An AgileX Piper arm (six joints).
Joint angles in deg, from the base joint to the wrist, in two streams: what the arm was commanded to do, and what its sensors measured. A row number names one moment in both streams.
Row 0, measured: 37.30, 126.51, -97.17, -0.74, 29.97, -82.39
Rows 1 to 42, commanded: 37.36, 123.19, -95.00, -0.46, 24.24, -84.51; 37.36, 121.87, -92.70, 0.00, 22.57, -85.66; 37.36, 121.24, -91.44, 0.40, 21.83, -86.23; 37.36, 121.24, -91.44, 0.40, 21.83, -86.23; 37.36, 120.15, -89.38, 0.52, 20.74, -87.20; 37.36, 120.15, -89.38, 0.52, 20.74, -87.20; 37.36, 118.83, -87.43, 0.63, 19.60, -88.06; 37.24, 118.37, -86.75, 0.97, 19.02, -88.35; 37.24, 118.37, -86.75, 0.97, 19.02, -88.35; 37.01, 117.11, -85.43, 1.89, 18.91, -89.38; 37.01, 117.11, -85.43, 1.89, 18.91, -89.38; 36.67, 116.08, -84.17, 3.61, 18.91, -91.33; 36.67, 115.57, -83.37, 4.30, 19.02, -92.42; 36.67, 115.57, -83.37, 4.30, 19.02, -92.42; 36.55, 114.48, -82.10, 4.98, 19.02, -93.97; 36.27, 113.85, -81.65, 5.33, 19.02, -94.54; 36.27, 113.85, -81.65, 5.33, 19.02, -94.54; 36.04, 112.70, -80.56, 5.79, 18.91, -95.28; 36.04, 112.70, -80.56, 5.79, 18.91, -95.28; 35.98, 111.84, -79.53, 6.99, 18.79, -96.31; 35.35, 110.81, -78.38, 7.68, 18.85, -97.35; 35.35, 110.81, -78.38, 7.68, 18.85, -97.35; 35.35, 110.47, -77.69, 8.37, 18.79, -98.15; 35.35, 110.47, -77.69, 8.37, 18.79, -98.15; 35.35, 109.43, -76.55, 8.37, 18.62, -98.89; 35.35, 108.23, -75.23, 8.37, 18.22, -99.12; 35.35, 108.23, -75.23, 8.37, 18.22, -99.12; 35.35, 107.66, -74.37, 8.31, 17.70, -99.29; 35.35, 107.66, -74.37, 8.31, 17.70, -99.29; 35.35, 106.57, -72.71, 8.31, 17.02, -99.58; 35.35, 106.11, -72.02, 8.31, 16.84, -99.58; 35.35, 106.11, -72.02, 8.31, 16.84, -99.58; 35.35, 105.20, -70.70, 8.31, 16.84, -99.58; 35.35, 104.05, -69.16, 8.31, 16.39, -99.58; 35.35, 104.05, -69.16, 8.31, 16.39, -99.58; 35.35, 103.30, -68.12, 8.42, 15.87, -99.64; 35.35, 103.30, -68.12, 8.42, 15.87, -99.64; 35.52, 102.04, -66.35, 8.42, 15.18, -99.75; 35.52, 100.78, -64.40, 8.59, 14.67, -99.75; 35.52, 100.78, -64.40, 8.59, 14.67, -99.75; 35.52, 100.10, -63.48, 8.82, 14.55, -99.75; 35.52, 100.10, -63.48, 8.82, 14.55, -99.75
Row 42, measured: 35.92, 102.56, -64.29, 7.85, 19.02, -100.27
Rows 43 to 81, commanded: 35.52, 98.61, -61.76, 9.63, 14.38, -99.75; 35.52, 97.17, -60.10, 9.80, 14.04, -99.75; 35.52, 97.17, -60.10, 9.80, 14.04, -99.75; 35.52, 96.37, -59.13, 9.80, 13.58, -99.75; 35.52, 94.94, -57.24, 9.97, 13.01, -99.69; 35.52, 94.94, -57.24, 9.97, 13.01, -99.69; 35.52, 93.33, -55.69, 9.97, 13.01, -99.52; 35.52, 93.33, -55.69, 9.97, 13.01, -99.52; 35.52, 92.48, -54.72, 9.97, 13.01, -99.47; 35.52, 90.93, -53.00, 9.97, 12.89, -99.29; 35.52, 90.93, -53.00, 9.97, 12.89, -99.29; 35.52, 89.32, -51.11, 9.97, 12.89, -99.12; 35.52, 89.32, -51.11, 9.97, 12.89, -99.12; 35.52, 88.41, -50.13, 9.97, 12.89, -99.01; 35.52, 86.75, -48.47, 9.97, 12.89, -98.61; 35.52, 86.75, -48.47, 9.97, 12.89, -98.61; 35.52, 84.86, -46.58, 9.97, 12.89, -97.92; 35.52, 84.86, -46.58, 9.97, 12.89, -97.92; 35.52, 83.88, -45.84, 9.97, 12.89, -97.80; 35.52, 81.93, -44.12, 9.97, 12.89, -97.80; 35.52, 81.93, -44.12, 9.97, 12.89, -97.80; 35.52, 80.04, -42.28, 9.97, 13.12, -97.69; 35.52, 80.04, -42.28, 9.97, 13.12, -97.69; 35.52, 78.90, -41.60, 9.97, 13.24, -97.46; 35.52, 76.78, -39.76, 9.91, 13.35, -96.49; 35.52, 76.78, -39.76, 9.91, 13.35, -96.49; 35.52, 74.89, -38.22, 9.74, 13.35, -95.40; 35.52, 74.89, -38.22, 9.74, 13.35, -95.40; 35.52, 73.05, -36.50, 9.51, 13.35, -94.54; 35.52, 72.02, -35.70, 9.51, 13.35, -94.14; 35.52, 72.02, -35.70, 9.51, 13.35, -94.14; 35.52, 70.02, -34.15, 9.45, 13.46, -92.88; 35.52, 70.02, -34.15, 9.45, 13.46, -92.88; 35.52, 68.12, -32.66, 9.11, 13.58, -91.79; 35.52, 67.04, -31.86, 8.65, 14.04, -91.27; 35.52, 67.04, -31.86, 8.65, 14.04, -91.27; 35.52, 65.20, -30.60, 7.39, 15.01, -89.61; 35.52, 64.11, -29.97, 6.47, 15.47, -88.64; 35.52, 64.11, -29.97, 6.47, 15.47, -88.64
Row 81, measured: 35.64, 67.44, -31.00, 8.37, 17.19, -91.04
